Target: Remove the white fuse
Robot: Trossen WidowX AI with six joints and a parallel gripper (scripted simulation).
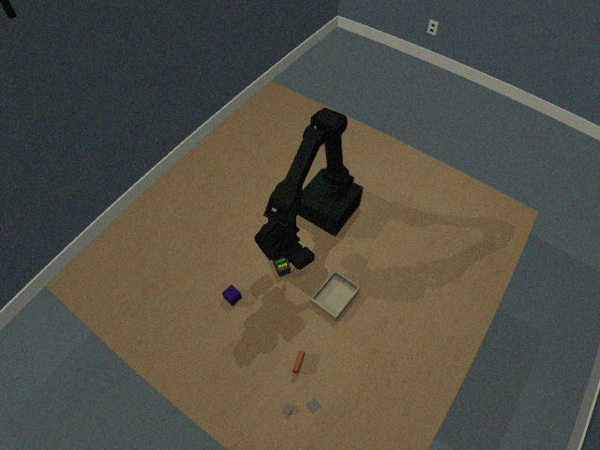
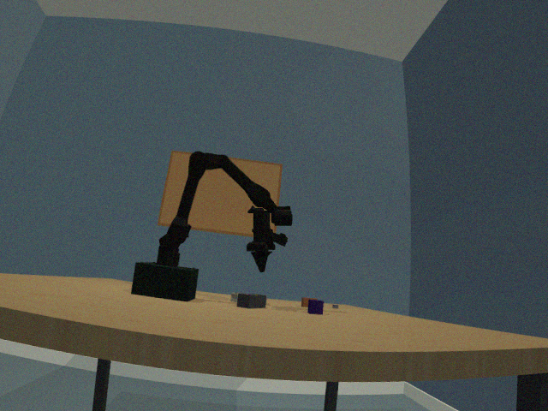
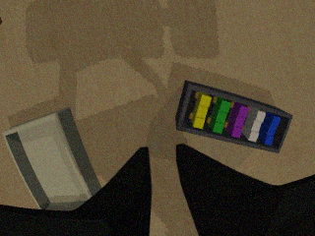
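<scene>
Now: gripper tip 9 cm above the white fuse, 8 cm to the left of it and 4 cm past it. Round my gripper tip: white tray: 16 cm to the left, 11 cm below, 2 cm behind.
</scene>
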